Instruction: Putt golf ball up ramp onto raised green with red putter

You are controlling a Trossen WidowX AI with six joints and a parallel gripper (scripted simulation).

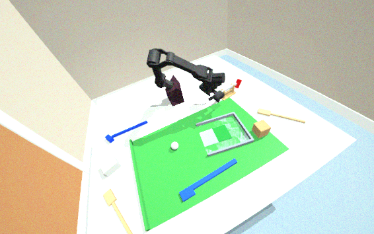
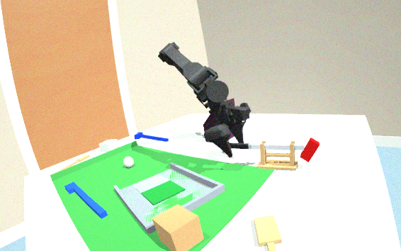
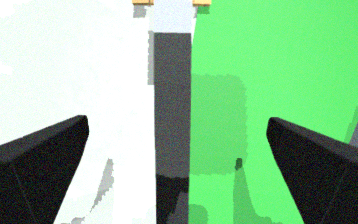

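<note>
My gripper tip is 130 mm to the right of the wooden stand, 20 mm past it and 10 mm above it. From my gripper tip the other things lie so: grey frame: 230 mm ahead, 80 mm to the right, 40 mm below; then tan cube: 340 mm ahead, 80 mm to the left, 10 mm below; then green mat: 240 mm to the right, 240 mm ahead, 50 mm below.
</note>
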